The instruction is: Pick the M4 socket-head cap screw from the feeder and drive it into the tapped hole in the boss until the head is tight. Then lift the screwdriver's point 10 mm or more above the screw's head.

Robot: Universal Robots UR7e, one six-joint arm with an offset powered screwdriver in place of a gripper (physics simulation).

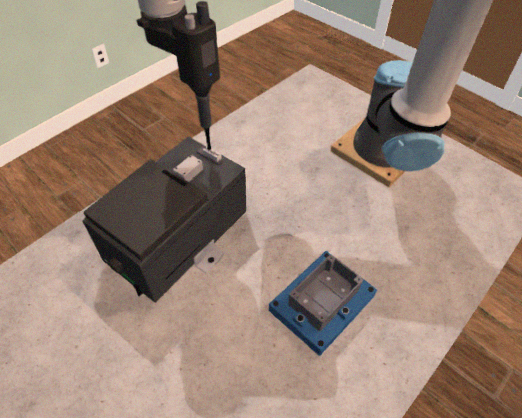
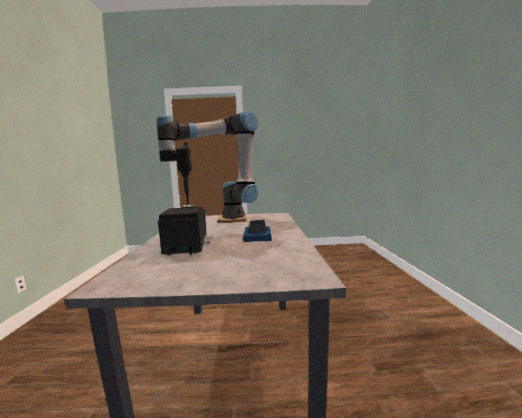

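Note:
The screwdriver [image 1: 209,148] [image 2: 188,203] points straight down. Its thin bit's tip is at the small light pick-up block [image 1: 212,156] on top of the black feeder [image 1: 145,205] [image 2: 181,231]. The M4 screw is too small to make out, so whether it is on the bit cannot be told. The open grey housing [image 1: 306,313] [image 2: 257,226] lies on the blue fixture plate [image 1: 332,328] [image 2: 257,237], well away from the screwdriver. It has bosses at its corners; the tapped hole cannot be picked out.
A light grey raised block [image 1: 188,168] sits on the feeder beside the pick-up block. A small light tab [image 1: 202,258] with a dark hole lies at the feeder's side. The arm's base stands on a wooden plate [image 1: 370,169] [image 2: 232,220] at the back of the table [image 2: 215,280].

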